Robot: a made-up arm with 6 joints.
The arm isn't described. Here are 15 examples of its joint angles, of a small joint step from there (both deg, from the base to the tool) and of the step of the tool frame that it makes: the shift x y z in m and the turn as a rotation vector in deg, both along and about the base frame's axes.
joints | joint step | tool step
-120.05 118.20 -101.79 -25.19 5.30 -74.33 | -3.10 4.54 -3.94 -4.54 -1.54 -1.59 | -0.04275 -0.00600 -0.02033 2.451 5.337 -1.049
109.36 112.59 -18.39 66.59 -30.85 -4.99 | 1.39 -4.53 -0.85 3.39 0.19 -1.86 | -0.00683 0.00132 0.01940 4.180 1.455 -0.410
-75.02 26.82 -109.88 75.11 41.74 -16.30 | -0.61 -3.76 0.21 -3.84 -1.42 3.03 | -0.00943 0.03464 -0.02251 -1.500 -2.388 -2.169
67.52 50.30 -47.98 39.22 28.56 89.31 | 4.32 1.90 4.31 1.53 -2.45 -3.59 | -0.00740 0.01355 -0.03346 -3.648 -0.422 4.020
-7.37 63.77 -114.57 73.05 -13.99 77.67 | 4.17 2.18 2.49 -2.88 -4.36 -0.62 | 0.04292 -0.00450 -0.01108 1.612 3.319 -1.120
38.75 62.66 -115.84 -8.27 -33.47 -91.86 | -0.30 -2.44 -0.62 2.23 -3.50 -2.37 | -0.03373 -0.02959 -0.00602 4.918 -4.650 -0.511
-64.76 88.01 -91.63 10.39 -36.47 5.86 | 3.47 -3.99 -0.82 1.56 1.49 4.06 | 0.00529 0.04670 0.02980 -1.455 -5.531 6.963
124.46 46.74 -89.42 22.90 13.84 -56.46 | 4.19 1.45 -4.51 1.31 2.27 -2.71 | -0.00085 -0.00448 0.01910 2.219 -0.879 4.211
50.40 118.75 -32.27 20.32 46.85 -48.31 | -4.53 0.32 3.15 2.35 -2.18 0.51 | 0.00065 -0.02776 -0.00323 -1.715 0.447 -7.351
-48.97 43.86 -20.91 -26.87 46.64 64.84 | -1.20 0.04 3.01 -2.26 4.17 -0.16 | -0.01601 0.00837 -0.01850 3.320 6.570 -2.156
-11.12 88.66 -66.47 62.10 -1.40 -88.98 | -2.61 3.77 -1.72 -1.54 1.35 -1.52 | 0.01886 -0.02429 -0.01702 -1.896 3.197 -0.536
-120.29 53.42 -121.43 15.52 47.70 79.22 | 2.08 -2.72 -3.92 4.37 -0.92 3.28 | 0.03434 0.05589 0.00780 -7.900 -0.235 7.881
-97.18 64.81 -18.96 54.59 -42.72 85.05 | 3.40 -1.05 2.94 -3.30 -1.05 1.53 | 0.01545 0.00801 -0.00963 0.587 1.719 4.703
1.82 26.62 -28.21 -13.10 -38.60 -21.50 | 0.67 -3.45 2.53 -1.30 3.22 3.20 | -0.01069 0.00102 -0.02200 1.011 2.704 1.921
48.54 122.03 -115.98 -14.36 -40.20 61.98 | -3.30 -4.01 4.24 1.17 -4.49 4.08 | 0.00653 -0.04652 0.02398 5.444 0.733 0.360
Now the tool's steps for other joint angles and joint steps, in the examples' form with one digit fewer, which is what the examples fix.
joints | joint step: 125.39 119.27 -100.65 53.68 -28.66 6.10 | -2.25 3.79 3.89 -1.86 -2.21 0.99
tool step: 0.0186 0.0241 -0.0668 -4.13 -4.50 -3.34
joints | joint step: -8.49 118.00 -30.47 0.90 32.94 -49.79 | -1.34 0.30 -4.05 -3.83 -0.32 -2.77
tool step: 0.0300 -0.0152 0.0015 -0.16 -4.06 4.98
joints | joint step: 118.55 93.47 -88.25 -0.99 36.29 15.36 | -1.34 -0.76 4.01 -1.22 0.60 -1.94
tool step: 0.0167 -0.0027 -0.0214 -2.15 -4.24 -0.11
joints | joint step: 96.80 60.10 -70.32 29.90 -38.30 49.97 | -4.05 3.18 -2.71 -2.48 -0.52 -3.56
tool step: 0.0126 0.0229 0.0072 -0.70 -4.59 -7.53
